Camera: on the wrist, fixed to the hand. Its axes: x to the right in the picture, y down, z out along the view.
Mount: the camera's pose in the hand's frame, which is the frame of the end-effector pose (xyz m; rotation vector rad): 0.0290 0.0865 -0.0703 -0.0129 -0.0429 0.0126
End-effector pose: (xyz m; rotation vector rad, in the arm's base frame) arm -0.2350 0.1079 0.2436 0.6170 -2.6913 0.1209
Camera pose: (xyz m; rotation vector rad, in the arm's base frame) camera -0.2729 0.1856 0.3197 0.6055 -2.7354 0.0946
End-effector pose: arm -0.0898 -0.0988 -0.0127 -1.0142 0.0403 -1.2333
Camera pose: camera -0.0504 -0.1671 -0.0966 -1.0499 0.0213 -1.2008
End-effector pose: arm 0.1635 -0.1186 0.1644 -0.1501 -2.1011 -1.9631
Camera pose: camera 0.1658 -0.1843 0.2590 -0.2092 -2.1090 -1.9836
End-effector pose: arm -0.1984 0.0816 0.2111 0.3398 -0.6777 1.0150
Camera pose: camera -0.2378 0.1832 0.1738 0.3472 -0.7256 1.0173
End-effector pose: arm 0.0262 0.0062 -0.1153 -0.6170 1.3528 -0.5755
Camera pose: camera -0.0376 0.0425 -0.2041 -0.6276 1.3201 -0.5409
